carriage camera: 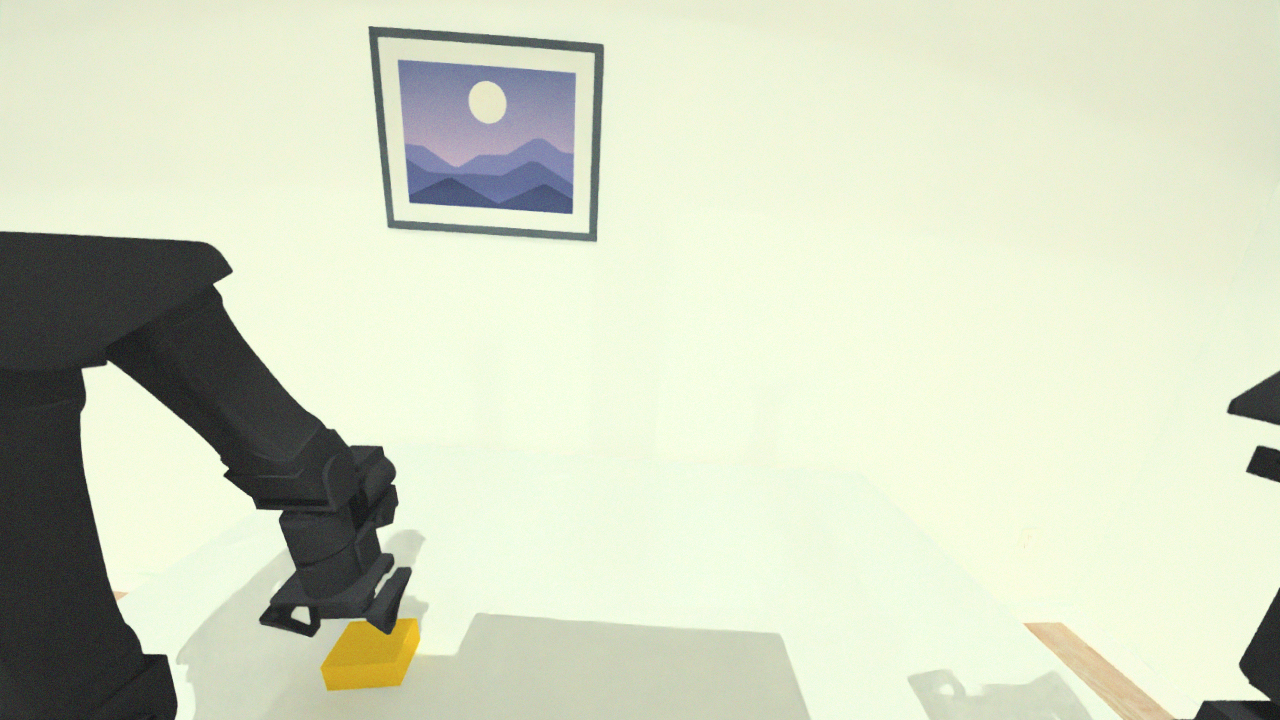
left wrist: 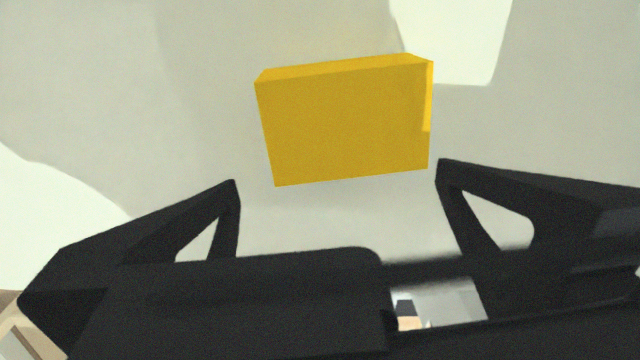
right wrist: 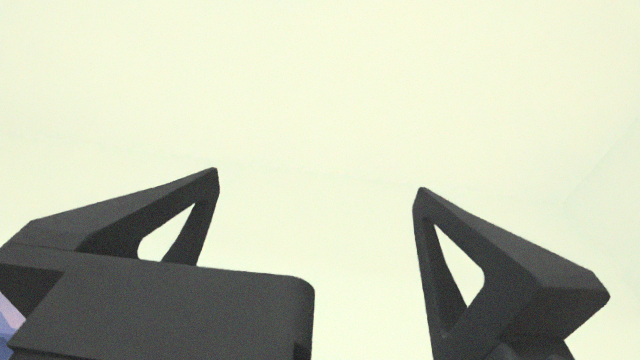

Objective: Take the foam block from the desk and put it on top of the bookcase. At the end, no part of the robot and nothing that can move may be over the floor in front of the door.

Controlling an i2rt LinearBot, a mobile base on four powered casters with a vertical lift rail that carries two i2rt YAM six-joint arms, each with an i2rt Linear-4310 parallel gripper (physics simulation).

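Places are measured from the left arm's base along level axes (x ahead, y left, z up), in millimetres.
Pixels of known places: left gripper, between the fingertips: (carriage camera: 353, 630) (left wrist: 337, 181); right gripper, between the fingertips: (right wrist: 317, 188).
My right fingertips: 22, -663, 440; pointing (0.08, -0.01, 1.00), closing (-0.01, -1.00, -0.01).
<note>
Behind a point stands the place of what it marks, as x, y, z.
The yellow foam block (carriage camera: 366, 655) @(223, 8, -108) (left wrist: 345, 122) @(245, 17, -108) lies flat on the white desk (carriage camera: 680, 555) @(475, -436, -153) at the lower left of the carriage view. My left gripper (carriage camera: 350, 630) @(228, 23, -72) (left wrist: 337, 181) @(228, 23, -72) is open and empty and hangs a little above the block. In the left wrist view the block lies beyond the fingertips, and its width fits between them, nearer the right finger. My right gripper (right wrist: 317, 188) @(22, -663, 440) is open and empty, with pale wall beyond it; in the carriage view parts of the right arm show at the right edge. The bookcase and the door do not show.
A framed mountain picture (carriage camera: 585, 143) @(862, -152, 696) hangs on the wall behind the desk. A strip of wooden floor (carriage camera: 1096, 667) @(778, -2077, -872) shows past the desk's right side. Shadows of the arms fall on the desk. Part of a tan object (left wrist: 30, 332) @(-881, 1183, -723) shows at the lower left corner of the left wrist view.
</note>
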